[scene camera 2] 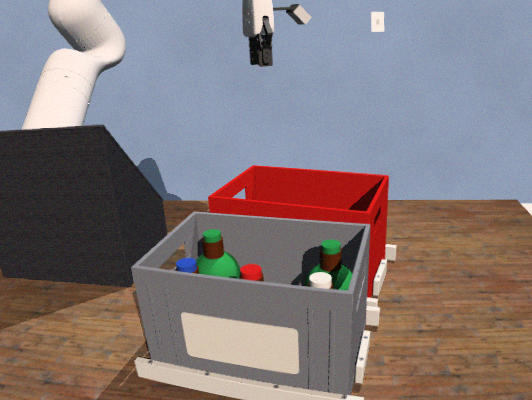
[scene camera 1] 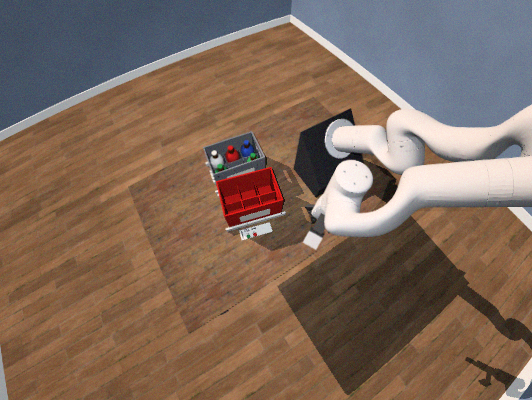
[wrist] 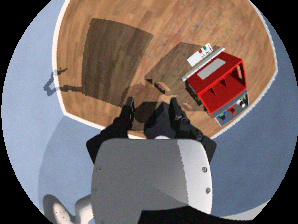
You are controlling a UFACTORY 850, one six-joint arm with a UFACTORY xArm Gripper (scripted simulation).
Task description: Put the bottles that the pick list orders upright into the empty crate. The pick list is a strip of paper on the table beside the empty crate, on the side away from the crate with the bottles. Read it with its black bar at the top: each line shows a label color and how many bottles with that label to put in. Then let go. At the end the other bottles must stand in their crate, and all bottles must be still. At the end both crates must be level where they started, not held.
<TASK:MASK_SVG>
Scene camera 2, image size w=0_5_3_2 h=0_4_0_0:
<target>gripper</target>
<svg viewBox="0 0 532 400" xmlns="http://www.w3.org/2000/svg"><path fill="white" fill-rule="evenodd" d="M243 0L243 35L249 37L249 48L251 48L250 64L259 65L260 67L272 66L273 10L286 10L285 12L298 25L306 25L312 17L299 4L291 4L292 7L273 8L272 0Z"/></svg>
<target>red crate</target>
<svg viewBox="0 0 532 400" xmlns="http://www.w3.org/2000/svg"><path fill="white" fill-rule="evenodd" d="M208 197L210 213L371 224L367 298L371 298L374 278L381 260L385 260L388 175L253 165ZM245 188L246 199L232 198Z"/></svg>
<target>grey crate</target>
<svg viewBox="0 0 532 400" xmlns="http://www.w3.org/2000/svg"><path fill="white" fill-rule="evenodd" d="M131 267L151 360L249 380L351 396L363 331L365 331L371 224L194 211ZM325 240L337 240L340 242L342 264L347 266L353 273L348 291L305 286L305 280L309 272L316 265L320 264L321 243ZM158 268L183 243L186 254L185 258L189 257L197 260L204 253L202 246L203 232L216 229L221 232L223 237L224 251L236 259L240 269L248 264L259 265L263 273L264 282L176 271L176 267L173 270Z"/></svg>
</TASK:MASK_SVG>
